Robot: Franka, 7 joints.
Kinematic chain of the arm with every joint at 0, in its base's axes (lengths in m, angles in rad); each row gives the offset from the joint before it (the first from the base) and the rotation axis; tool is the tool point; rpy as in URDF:
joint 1: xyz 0 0 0.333 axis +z
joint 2: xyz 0 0 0 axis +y
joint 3: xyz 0 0 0.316 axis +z
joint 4: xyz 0.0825 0 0 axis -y
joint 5: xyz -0.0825 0 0.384 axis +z
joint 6: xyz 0 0 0 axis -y
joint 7: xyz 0.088 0 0 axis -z
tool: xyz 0 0 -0.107 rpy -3.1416 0 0
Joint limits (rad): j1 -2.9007..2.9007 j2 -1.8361..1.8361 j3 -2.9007..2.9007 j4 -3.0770..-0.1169 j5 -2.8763..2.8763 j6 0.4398..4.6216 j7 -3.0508..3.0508
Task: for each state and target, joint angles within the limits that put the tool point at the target. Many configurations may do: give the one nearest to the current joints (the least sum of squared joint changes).
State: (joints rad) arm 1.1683 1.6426 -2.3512 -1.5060 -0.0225 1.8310 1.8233
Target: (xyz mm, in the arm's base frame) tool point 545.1 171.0 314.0
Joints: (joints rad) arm 1.5081 1.8361 -1.6603 -1.7538 0.1107 1.5064 1.8233
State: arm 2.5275 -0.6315 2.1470 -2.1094 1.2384 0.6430 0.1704
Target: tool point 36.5 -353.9 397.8
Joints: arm 2.4588 -0.1570 2.0078 -2.3503 1.0653 0.4398 0.1704
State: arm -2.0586 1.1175 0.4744 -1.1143 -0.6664 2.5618 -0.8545
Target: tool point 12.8 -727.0 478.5
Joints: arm -2.0612 0.5178 0.6377 -1.4852 -0.6638 2.4352 -0.8545
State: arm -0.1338 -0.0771 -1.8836 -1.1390 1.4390 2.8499 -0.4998
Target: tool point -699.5 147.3 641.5
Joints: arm -0.6877 -0.4808 -2.3473 -1.2359 1.4618 2.9684 -0.4998
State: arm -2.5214 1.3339 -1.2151 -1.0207 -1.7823 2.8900 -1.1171
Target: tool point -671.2 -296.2 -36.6
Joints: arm -2.2869 1.6819 -0.9490 -0.8675 -1.7459 2.8845 -1.1171
